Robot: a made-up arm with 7 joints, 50 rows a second.
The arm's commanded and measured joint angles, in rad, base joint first. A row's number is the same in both.
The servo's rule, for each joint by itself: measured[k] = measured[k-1] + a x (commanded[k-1-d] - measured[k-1]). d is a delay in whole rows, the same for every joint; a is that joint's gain. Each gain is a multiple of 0.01, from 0.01 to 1. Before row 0 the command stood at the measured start. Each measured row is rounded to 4 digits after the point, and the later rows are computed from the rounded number. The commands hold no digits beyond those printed.
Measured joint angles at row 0:
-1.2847 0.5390 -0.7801 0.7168 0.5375 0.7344 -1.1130
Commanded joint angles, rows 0 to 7:
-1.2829 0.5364 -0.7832 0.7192 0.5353 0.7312 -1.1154
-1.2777 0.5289 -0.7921 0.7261 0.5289 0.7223 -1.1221
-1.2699 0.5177 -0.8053 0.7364 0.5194 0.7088 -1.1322
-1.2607 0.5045 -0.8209 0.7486 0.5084 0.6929 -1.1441
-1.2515 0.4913 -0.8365 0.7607 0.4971 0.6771 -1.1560
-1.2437 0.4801 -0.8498 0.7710 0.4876 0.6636 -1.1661
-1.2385 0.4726 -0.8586 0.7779 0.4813 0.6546 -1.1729
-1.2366 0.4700 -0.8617 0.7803 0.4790 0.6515 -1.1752
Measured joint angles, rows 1 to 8:
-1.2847 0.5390 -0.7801 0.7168 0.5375 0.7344 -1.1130
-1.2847 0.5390 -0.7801 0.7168 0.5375 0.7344 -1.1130
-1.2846 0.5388 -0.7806 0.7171 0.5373 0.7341 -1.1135
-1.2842 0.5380 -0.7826 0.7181 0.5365 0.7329 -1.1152
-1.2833 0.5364 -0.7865 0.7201 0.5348 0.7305 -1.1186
-1.2819 0.5338 -0.7923 0.7232 0.5322 0.7267 -1.1237
-1.2801 0.5304 -0.7998 0.7273 0.5287 0.7217 -1.1302
-1.2779 0.5264 -0.8083 0.7321 0.5246 0.7159 -1.1374
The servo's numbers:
d 2
a 0.06 0.08 0.17 0.11 0.10 0.10 0.20

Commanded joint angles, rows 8 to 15:
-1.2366 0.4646 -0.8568 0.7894 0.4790 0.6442 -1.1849
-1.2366 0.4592 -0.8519 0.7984 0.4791 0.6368 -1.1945
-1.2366 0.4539 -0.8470 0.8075 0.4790 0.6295 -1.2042
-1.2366 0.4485 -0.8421 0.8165 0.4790 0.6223 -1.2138
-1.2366 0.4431 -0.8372 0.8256 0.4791 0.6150 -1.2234
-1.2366 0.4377 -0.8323 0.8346 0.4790 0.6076 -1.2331
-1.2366 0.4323 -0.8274 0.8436 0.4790 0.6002 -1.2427
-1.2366 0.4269 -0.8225 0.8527 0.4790 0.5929 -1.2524
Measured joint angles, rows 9 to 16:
-1.2755 0.5221 -0.8169 0.7371 0.5203 0.7098 -1.1445
-1.2732 0.5179 -0.8245 0.7419 0.5162 0.7040 -1.1506
-1.2710 0.5136 -0.8300 0.7471 0.5125 0.6980 -1.1575
-1.2689 0.5092 -0.8337 0.7527 0.5092 0.6919 -1.1649
-1.2670 0.5048 -0.8360 0.7587 0.5062 0.6857 -1.1728
-1.2652 0.5003 -0.8370 0.7651 0.5035 0.6794 -1.1810
-1.2635 0.4957 -0.8370 0.7718 0.5011 0.6730 -1.1895
-1.2619 0.4911 -0.8362 0.7787 0.4989 0.6665 -1.1982

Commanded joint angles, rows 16 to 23:
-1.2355 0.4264 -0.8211 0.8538 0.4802 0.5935 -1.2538
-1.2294 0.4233 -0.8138 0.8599 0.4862 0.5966 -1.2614
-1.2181 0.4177 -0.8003 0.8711 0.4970 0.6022 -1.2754
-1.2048 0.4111 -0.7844 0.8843 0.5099 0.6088 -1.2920
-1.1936 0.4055 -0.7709 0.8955 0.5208 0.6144 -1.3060
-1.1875 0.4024 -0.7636 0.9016 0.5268 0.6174 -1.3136
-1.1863 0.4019 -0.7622 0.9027 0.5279 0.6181 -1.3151
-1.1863 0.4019 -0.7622 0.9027 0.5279 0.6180 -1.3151
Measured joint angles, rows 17 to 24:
-1.2604 0.4864 -0.8347 0.7858 0.4969 0.6599 -1.2071
-1.2590 0.4816 -0.8326 0.7932 0.4951 0.6532 -1.2162
-1.2576 0.4772 -0.8306 0.7999 0.4936 0.6472 -1.2237
-1.2559 0.4729 -0.8277 0.8065 0.4929 0.6421 -1.2312
-1.2536 0.4685 -0.8230 0.8136 0.4933 0.6381 -1.2400
-1.2507 0.4639 -0.8164 0.8214 0.4950 0.6352 -1.2504
-1.2473 0.4592 -0.8087 0.8296 0.4976 0.6331 -1.2615
-1.2437 0.4547 -0.8010 0.8375 0.5005 0.6315 -1.2719

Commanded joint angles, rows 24 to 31:
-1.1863 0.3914 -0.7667 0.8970 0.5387 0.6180 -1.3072
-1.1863 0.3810 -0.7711 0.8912 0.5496 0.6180 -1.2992
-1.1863 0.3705 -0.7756 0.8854 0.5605 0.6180 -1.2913
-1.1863 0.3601 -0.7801 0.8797 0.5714 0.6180 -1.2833
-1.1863 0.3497 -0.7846 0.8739 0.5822 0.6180 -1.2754
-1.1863 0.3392 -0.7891 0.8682 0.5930 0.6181 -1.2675
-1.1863 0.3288 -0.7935 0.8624 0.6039 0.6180 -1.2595
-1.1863 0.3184 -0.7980 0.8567 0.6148 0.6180 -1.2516
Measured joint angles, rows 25 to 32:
-1.2403 0.4505 -0.7944 0.8447 0.5032 0.6302 -1.2805
-1.2371 0.4466 -0.7889 0.8511 0.5057 0.6290 -1.2874
-1.2341 0.4422 -0.7851 0.8561 0.5090 0.6279 -1.2914
-1.2312 0.4373 -0.7827 0.8600 0.5131 0.6269 -1.2930
-1.2285 0.4320 -0.7815 0.8628 0.5178 0.6260 -1.2927
-1.2260 0.4262 -0.7813 0.8647 0.5232 0.6252 -1.2908
-1.2236 0.4201 -0.7819 0.8657 0.5291 0.6245 -1.2877
-1.2214 0.4136 -0.7831 0.8660 0.5355 0.6239 -1.2837

